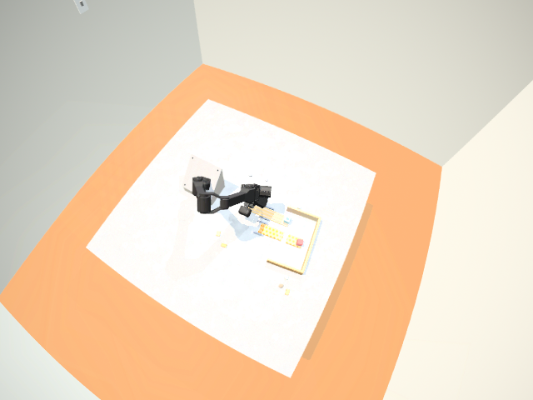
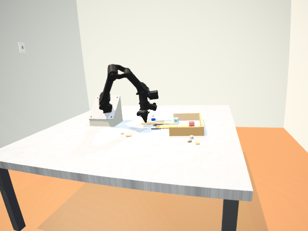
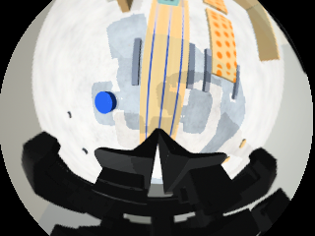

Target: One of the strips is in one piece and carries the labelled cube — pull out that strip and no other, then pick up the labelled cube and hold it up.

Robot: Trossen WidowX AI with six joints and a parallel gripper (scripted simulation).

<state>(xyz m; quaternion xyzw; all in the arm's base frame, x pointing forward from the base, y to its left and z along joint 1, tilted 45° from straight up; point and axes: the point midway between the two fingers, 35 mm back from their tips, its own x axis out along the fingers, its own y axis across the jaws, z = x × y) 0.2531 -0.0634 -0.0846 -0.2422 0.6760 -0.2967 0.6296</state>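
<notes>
My gripper tip is now 10 cm short of the strip. Round my gripper tip: blue disc 8 cm to the left, 4 cm ahead; red cube 32 cm ahead, 10 cm to the right, 1 cm above; labelled cube 21 cm ahead, 2 cm above.
</notes>
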